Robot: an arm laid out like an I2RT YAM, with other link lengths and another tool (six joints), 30 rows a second.
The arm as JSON. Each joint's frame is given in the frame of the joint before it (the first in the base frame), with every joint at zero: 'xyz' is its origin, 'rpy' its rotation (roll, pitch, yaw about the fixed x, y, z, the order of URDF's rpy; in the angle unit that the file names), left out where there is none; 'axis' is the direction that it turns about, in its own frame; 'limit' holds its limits. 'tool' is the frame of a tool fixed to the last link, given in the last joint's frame.
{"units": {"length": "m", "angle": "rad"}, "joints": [
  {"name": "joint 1", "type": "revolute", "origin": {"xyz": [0.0, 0.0, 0.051], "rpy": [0.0, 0.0, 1.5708]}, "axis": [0.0, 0.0, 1.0], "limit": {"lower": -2.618, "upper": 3.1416}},
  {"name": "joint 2", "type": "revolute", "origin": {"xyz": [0.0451, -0.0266, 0.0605], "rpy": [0.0, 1.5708, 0.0]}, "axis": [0.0, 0.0, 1.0], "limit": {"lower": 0.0, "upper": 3.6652}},
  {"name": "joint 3", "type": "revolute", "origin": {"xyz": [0.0, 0.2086, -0.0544], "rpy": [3.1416, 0.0, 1.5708]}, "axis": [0.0, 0.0, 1.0], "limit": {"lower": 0.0, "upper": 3.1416}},
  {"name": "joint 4", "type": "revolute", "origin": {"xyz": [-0.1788, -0.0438, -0.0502], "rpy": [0.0, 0.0, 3.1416]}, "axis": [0.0, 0.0, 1.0], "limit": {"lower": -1.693, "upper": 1.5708}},
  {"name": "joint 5", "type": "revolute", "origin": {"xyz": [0.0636, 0.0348, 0.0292], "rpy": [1.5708, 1.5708, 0.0]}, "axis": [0.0, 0.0, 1.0], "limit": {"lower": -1.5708, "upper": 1.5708}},
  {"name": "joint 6", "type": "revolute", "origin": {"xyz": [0.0, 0.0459, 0.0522], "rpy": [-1.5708, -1.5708, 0.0]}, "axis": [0.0, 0.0, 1.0], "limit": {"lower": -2.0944, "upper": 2.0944}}
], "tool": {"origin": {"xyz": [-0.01, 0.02, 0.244], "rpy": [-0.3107, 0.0, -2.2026]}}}
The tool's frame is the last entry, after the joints.
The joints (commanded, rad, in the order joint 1, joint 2, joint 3, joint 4, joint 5, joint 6), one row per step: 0.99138, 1.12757, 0.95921, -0.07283, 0.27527, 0.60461; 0.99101, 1.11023, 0.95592, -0.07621, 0.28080, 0.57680; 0.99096, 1.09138, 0.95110, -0.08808, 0.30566, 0.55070; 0.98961, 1.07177, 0.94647, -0.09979, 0.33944, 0.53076; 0.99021, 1.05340, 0.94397, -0.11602, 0.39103, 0.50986; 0.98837, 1.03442, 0.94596, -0.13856, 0.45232, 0.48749; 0.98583, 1.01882, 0.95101, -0.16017, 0.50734, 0.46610; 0.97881, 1.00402, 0.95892, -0.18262, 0.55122, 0.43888; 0.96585, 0.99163, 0.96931, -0.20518, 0.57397, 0.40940; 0.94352, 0.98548, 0.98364, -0.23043, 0.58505, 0.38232; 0.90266, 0.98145, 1.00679, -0.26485, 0.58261, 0.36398; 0.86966, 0.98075, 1.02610, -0.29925, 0.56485, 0.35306; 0.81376, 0.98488, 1.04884, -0.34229, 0.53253, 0.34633; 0.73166, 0.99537, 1.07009, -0.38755, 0.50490, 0.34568; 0.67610, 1.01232, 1.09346, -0.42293, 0.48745, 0.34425; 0.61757, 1.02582, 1.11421, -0.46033, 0.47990, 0.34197; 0.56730, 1.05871, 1.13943, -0.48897, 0.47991, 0.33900; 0.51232, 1.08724, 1.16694, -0.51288, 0.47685, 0.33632
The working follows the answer.
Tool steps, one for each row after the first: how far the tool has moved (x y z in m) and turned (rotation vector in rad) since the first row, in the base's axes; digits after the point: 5 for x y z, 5 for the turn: -0.00060, -0.00312, 0.00434, -0.01241, -0.02450, 0.00050; 0.00197, -0.01110, 0.00594, -0.03357, -0.04651, -0.01795; 0.00657, -0.02170, 0.00821, -0.05091, -0.06625, -0.04791; 0.01340, -0.03603, 0.00990, -0.07521, -0.08690, -0.09299; 0.02177, -0.05415, 0.01237, -0.10410, -0.10826, -0.14960; 0.02884, -0.07103, 0.01534, -0.13150, -0.12735, -0.20105; 0.03481, -0.08683, 0.01881, -0.16176, -0.14722, -0.24492; 0.03917, -0.09912, 0.02184, -0.19134, -0.16404, -0.27353; 0.04448, -0.11110, 0.02328, -0.22254, -0.17433, -0.29985; 0.05206, -0.12633, 0.02506, -0.24789, -0.17495, -0.33280; 0.05595, -0.13478, 0.02332, -0.26908, -0.16730, -0.34352; 0.06278, -0.14770, 0.01827, -0.29332, -0.14708, -0.36217; 0.07449, -0.17167, 0.00965, -0.32189, -0.11295, -0.41134; 0.08226, -0.18802, 0.00303, -0.34520, -0.08524, -0.44464; 0.08945, -0.20925, -0.00383, -0.37145, -0.05596, -0.48982; 0.09760, -0.22787, -0.01275, -0.40341, -0.02356, -0.53255; 0.10532, -0.24793, -0.01773, -0.42462, 0.00415, -0.57867
Tool pose at each row, in the base's axes (x y z in m, rotation vector in rad; rounded; the steps above come from the unrounded poses): 0.29757, 0.35117, 0.23277, -2.00308, 0.83416, -0.58995; 0.29698, 0.34806, 0.23711, -2.00335, 0.81705, -0.61958; 0.29955, 0.34007, 0.23871, -2.00638, 0.81982, -0.66234; 0.30415, 0.32947, 0.24097, -2.00284, 0.83642, -0.70760; 0.31098, 0.31514, 0.24267, -1.99911, 0.86705, -0.76638; 0.31934, 0.29702, 0.24514, -1.99351, 0.90839, -0.83529; 0.32642, 0.28015, 0.24810, -1.98796, 0.94581, -0.89855; 0.33239, 0.26435, 0.25157, -1.98608, 0.97419, -0.96016; 0.33674, 0.25205, 0.25461, -1.99059, 0.98856, -1.01004; 0.34206, 0.24008, 0.25605, -2.00031, 1.00450, -1.05377; 0.34964, 0.22484, 0.25783, -2.00670, 1.03481, -1.08900; 0.35353, 0.21639, 0.25608, -2.02402, 1.04808, -1.10116; 0.36036, 0.20347, 0.25104, -2.04703, 1.07800, -1.10799; 0.37207, 0.17950, 0.24242, -2.06598, 1.14969, -1.12196; 0.37984, 0.16315, 0.23580, -2.08391, 1.20137, -1.12932; 0.38703, 0.14193, 0.22894, -2.09808, 1.26701, -1.14377; 0.39517, 0.12330, 0.22002, -2.11899, 1.33217, -1.15716; 0.40290, 0.10324, 0.21503, -2.12497, 1.39961, -1.17007

